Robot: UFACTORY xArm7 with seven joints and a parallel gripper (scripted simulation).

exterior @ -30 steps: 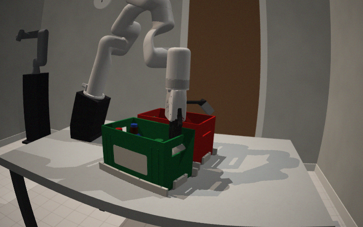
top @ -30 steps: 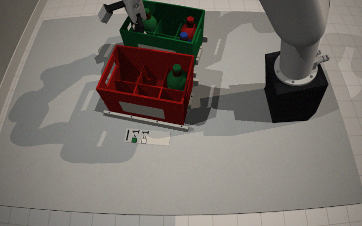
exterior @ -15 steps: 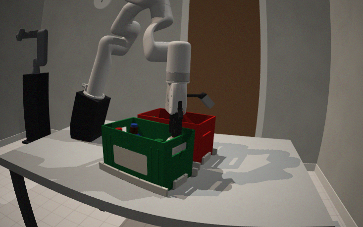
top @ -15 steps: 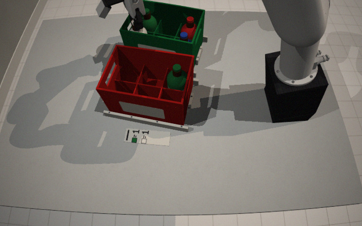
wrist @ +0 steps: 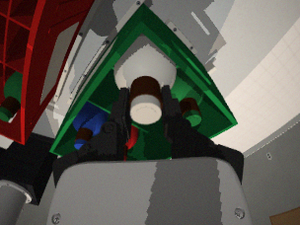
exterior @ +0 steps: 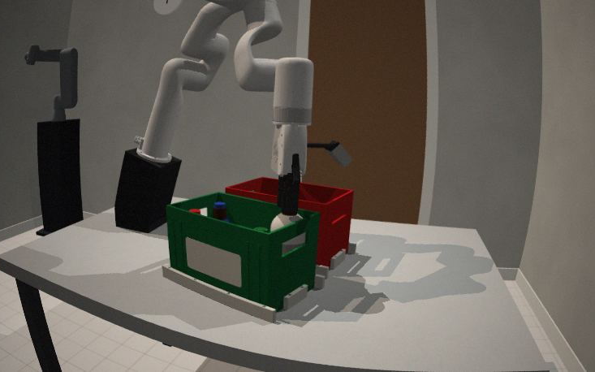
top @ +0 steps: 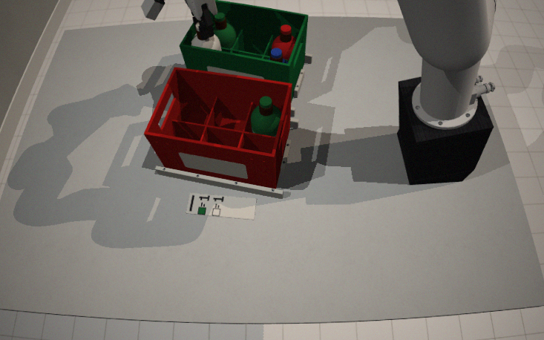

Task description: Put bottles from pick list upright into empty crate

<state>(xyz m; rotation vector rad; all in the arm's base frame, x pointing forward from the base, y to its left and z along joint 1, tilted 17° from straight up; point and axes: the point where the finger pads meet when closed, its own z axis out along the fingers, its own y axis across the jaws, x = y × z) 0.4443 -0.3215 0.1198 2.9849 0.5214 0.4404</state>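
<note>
My gripper is now 7 cm above the white-capped bottle. Also, from my hand: green crate (12 cm below, 10 cm behind); then blue bottle (16 cm behind, 12 cm below, 8 cm to the left); then red bottle (20 cm behind, 12 cm below).
</note>
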